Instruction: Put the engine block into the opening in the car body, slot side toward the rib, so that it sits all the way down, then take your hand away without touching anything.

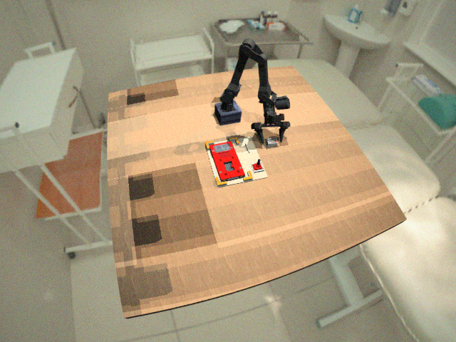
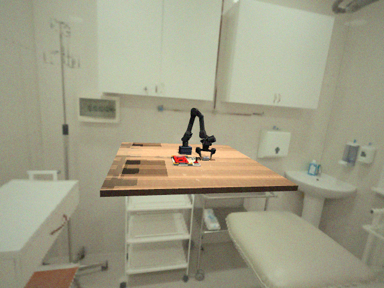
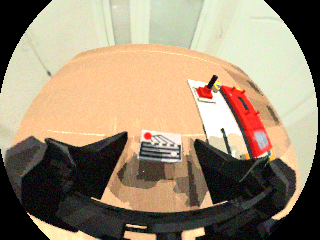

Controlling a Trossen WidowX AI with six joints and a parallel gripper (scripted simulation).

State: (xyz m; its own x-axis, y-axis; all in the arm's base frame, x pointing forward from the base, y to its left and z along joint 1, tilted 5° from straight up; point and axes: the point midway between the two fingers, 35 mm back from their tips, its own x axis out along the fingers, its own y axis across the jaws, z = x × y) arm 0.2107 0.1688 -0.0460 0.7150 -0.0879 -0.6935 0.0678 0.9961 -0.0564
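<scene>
Right now my gripper tip is 2 cm past the engine block and 1 cm above it.
</scene>
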